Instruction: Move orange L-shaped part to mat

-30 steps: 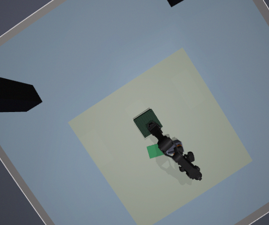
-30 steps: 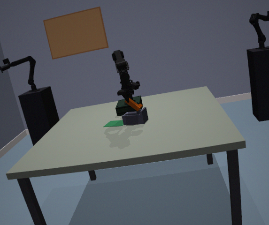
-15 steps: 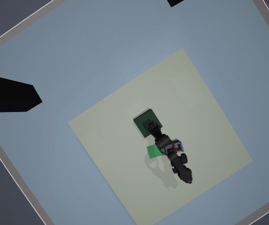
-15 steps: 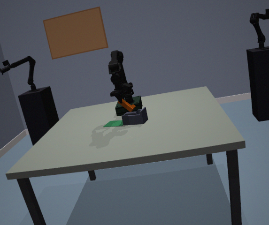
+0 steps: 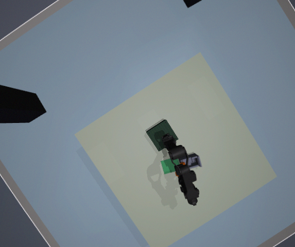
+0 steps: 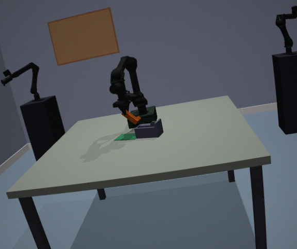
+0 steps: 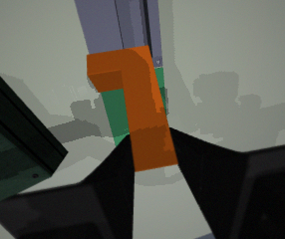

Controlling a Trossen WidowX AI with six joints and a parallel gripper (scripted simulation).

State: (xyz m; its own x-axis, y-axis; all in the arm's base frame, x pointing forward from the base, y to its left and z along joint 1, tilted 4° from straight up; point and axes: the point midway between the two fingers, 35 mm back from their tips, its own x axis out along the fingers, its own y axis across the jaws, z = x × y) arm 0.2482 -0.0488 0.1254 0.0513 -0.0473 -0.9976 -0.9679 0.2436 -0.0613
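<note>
Right now the green mat is 16 cm below my gripper tip, 3 cm to the right of it and 2 cm behind it. Also, from my gripper tip: orange L-shaped part 4 cm to the left, 3 cm below, 1 cm behind.
</note>
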